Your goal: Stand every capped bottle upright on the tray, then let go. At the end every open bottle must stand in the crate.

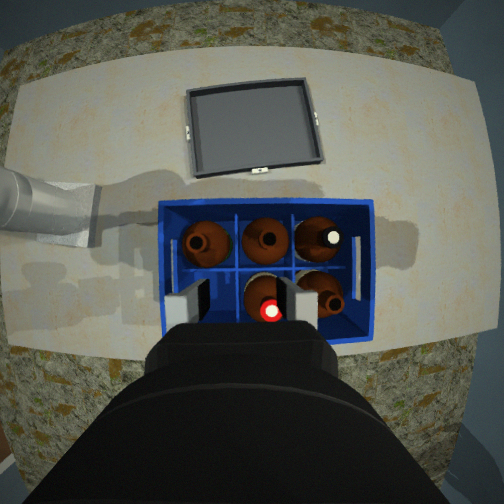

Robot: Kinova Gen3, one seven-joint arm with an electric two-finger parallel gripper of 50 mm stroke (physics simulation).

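A blue crate (266, 265) with six compartments holds several brown bottles, all upright. Back row: an open bottle at left (205, 243), an open bottle in the middle (265, 240), and a white-capped bottle at right (320, 239). Front row: the left compartment (220, 300) is empty, a red-capped bottle (263, 300) is in the middle, and an open bottle (322, 295) is at right. The grey tray (254, 126) lies empty beyond the crate. My gripper (242, 300) is open above the crate's front row, the red cap just inside its right finger.
A silver arm link (45, 207) reaches in from the left at the crate's height. The pale table top ends in mottled floor on all sides. The crate has a handle slot in its right wall (356, 267).
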